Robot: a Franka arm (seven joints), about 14 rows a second.
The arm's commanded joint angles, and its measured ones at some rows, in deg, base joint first. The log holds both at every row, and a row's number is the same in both.
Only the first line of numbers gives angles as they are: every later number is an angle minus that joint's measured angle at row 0.
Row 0, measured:
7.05 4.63 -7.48 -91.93 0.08 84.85 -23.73
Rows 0 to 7, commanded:
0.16 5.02 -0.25 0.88 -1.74 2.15 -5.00
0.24 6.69 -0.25 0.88 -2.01 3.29 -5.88
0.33 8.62 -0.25 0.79 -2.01 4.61 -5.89
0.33 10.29 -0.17 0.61 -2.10 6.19 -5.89
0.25 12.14 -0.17 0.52 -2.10 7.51 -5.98
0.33 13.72 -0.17 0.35 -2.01 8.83 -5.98
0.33 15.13 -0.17 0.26 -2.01 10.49 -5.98
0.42 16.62 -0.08 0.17 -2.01 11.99 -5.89
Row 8, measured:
0.03 14.57 0.07 -0.25 -1.43 10.09 -5.08
